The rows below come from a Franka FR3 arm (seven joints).
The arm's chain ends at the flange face. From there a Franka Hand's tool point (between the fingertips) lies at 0.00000 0.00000 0.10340 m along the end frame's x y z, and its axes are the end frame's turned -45 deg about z.
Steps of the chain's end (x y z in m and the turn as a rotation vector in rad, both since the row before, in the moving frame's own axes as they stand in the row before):
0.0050, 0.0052, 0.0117, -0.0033, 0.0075, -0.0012
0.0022, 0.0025, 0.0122, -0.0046, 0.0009, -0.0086
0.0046, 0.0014, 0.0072, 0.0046, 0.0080, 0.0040
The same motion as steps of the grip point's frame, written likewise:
0.0002, 0.0080, 0.0117, -0.0076, 0.0030, -0.0012
-0.0005, 0.0037, 0.0122, -0.0039, -0.0026, -0.0086
0.0032, 0.0045, 0.0072, -0.0024, 0.0089, 0.0040

